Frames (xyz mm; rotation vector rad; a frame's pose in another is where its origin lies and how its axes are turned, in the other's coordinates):
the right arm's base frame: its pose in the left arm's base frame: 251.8 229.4 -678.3 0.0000 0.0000 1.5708
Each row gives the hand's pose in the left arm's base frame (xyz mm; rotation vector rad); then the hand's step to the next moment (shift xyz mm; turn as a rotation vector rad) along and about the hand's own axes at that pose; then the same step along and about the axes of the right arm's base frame.
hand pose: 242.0 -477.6 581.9 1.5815 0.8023 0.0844
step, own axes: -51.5 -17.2 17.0 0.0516 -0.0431 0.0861
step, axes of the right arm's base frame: -42.5 37.8 1.3 -0.0473 -0.0624 -0.0762
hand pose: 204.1 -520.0 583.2 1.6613 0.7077 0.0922
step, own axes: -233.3 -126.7 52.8 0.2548 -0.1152 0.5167
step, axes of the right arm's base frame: -155.2 215.3 -53.3 -0.3176 -0.3868 -0.3077
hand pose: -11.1 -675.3 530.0 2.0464 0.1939 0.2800
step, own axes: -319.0 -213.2 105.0 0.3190 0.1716 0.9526
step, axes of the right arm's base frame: -69.9 280.9 -272.9 -0.8044 -0.5754 -0.2458
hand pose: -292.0 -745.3 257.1 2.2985 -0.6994 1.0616
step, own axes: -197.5 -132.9 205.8 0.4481 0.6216 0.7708
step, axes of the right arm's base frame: 14.7 -82.5 -303.3 -1.0520 -0.2659 0.0626
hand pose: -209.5 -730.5 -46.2 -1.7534 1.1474 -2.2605
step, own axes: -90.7 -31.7 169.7 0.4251 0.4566 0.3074
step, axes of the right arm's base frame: -21.7 -189.1 -42.3 -0.6850 0.0598 0.1041
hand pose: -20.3 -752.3 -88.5 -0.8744 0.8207 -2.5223
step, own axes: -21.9 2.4 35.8 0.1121 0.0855 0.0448
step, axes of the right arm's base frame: -5.8 -40.0 11.7 -0.1389 0.0438 0.0258
